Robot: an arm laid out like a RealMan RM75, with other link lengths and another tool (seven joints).
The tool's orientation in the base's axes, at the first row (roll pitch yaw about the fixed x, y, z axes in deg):
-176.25 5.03 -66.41
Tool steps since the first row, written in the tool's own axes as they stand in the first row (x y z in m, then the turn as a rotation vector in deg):
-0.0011 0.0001 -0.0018 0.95 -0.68 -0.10
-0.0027 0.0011 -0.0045 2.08 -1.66 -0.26
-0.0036 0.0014 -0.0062 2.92 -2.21 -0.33
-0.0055 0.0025 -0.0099 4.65 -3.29 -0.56
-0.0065 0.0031 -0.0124 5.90 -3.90 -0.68
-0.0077 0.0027 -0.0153 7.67 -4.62 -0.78
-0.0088 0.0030 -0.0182 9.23 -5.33 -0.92
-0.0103 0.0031 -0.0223 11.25 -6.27 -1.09
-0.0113 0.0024 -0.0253 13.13 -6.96 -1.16
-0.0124 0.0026 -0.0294 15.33 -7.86 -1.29
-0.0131 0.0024 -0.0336 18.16 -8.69 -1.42
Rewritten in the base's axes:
-0.0006 0.0008 0.0019 1.00 -0.61 0.06
-0.0022 0.0016 0.0046 2.34 -1.27 0.18
-0.0029 0.0021 0.0064 3.18 -1.83 0.22
-0.0047 0.0030 0.0102 4.86 -3.01 0.36
-0.0057 0.0034 0.0127 5.91 -3.92 0.41
-0.0059 0.0043 0.0157 7.27 -5.26 0.40
-0.0067 0.0049 0.0187 8.54 -6.42 0.45
-0.0075 0.0058 0.0229 10.21 -7.92 0.51
-0.0073 0.0067 0.0260 11.59 -9.37 0.46
-0.0081 0.0072 0.0301 13.28 -11.03 0.45
-0.0083 0.0074 0.0344 15.17 -13.30 0.39

